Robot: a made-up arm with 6 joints.
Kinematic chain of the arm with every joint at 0, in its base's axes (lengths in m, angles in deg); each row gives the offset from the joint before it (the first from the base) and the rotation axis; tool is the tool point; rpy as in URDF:
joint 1: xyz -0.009 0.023 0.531 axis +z
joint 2: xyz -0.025 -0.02 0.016 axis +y
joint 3: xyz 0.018 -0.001 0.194 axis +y
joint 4: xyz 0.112 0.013 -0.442 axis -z
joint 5: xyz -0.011 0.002 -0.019 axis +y
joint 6: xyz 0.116 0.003 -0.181 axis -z
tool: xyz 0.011 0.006 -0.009 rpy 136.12 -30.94 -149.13
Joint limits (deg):
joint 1: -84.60..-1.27
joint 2: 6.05..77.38
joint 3: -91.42..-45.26
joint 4: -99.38..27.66
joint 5: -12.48..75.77
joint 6: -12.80..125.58
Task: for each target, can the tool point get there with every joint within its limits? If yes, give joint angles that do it. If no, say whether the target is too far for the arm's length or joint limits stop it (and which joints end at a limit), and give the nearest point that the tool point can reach.
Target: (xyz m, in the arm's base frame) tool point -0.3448 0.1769 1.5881
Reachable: no: too far | nearest point -0.0174 -0.6313 0.9420 | short by 1.085 m
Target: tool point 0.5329 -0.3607 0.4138
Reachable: yes | joints -34.32 19.00 -77.98 0.62 46.91 74.95
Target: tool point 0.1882 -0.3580 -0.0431
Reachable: yes | joints -62.33 70.22 -73.84 -0.36 1.49 28.79
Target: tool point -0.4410 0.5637 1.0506
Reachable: no: joint limits stop it (at a limit: joint 2, joint 3, joint 5, joint 6) | nearest point -0.1387 0.1854 0.0771 | short by 1.087 m
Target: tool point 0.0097 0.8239 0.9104
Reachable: no: joint limits stop it (at a limit: joint 1, joint 2, joint 3, joint 5) | nearest point 0.6341 0.1560 0.8110 | short by 0.920 m
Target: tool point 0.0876 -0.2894 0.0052
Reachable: yes | joints -53.89 56.44 -67.84 -48.25 62.56 106.96
